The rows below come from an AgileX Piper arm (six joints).
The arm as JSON. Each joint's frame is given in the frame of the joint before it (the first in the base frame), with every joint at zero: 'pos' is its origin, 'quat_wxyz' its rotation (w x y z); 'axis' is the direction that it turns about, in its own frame. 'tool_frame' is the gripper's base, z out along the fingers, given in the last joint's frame.
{
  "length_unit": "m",
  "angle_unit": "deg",
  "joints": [
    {
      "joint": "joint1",
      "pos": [
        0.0,
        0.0,
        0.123
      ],
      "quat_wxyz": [
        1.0,
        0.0,
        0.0,
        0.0
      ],
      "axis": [
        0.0,
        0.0,
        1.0
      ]
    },
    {
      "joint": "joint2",
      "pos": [
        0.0,
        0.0,
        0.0
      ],
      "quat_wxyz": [
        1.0,
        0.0,
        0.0,
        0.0
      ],
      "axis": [
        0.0,
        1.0,
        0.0
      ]
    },
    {
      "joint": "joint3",
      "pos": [
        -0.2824,
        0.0,
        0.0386
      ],
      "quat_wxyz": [
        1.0,
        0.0,
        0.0,
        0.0
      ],
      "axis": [
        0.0,
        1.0,
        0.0
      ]
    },
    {
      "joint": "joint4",
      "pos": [
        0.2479,
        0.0,
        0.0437
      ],
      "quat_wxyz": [
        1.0,
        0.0,
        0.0,
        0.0
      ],
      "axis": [
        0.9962,
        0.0,
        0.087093
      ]
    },
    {
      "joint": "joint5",
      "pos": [
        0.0,
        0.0,
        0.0
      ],
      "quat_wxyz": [
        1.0,
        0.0,
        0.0,
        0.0
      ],
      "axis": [
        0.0,
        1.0,
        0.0
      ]
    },
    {
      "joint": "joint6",
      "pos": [
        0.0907,
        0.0,
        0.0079
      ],
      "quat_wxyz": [
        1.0,
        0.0,
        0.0,
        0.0
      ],
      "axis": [
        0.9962,
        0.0,
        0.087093
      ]
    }
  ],
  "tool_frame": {
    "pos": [
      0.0,
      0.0,
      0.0
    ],
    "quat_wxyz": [
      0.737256,
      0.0,
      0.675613,
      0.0
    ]
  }
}
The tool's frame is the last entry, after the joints.
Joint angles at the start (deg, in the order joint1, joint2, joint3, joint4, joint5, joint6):
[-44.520 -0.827 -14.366 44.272 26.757 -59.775]
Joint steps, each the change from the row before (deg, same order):
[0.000 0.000 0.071 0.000 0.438 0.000]
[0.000 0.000 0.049 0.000 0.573 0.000]
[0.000 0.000 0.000 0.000 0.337 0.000]
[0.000 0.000 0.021 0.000 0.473 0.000]
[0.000 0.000 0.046 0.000 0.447 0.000]
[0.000 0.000 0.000 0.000 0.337 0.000]
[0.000 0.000 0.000 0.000 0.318 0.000]
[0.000 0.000 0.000 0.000 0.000 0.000]
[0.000 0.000 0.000 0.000 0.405 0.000]
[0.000 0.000 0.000 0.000 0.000 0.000]
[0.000 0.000 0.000 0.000 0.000 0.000]
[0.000 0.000 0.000 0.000 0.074 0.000]
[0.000 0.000 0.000 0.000 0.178 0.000]
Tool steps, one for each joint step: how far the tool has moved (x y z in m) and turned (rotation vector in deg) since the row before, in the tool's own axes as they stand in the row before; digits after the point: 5 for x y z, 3 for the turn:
[0.00073 0.00069 0.00012 -0.400 0.284 0.022]
[0.00072 0.00085 0.00008 -0.510 0.332 0.016]
[0.00027 0.00046 0.00000 -0.291 0.170 0.000]
[0.00049 0.00067 0.00003 -0.415 0.257 0.007]
[0.00060 0.00067 0.00008 -0.401 0.266 0.015]
[0.00027 0.00046 0.00000 -0.291 0.170 0.000]
[0.00025 0.00044 0.00000 -0.275 0.160 0.000]
[0.00000 0.00000 0.00000 0.000 0.000 0.000]
[0.00032 0.00056 0.00000 -0.350 0.204 0.000]
[0.00000 0.00000 0.00000 0.000 0.000 0.000]
[0.00000 0.00000 0.00000 0.000 0.000 0.000]
[0.00006 0.00010 0.00000 -0.064 0.037 0.000]
[0.00014 0.00024 0.00000 -0.154 0.090 0.000]

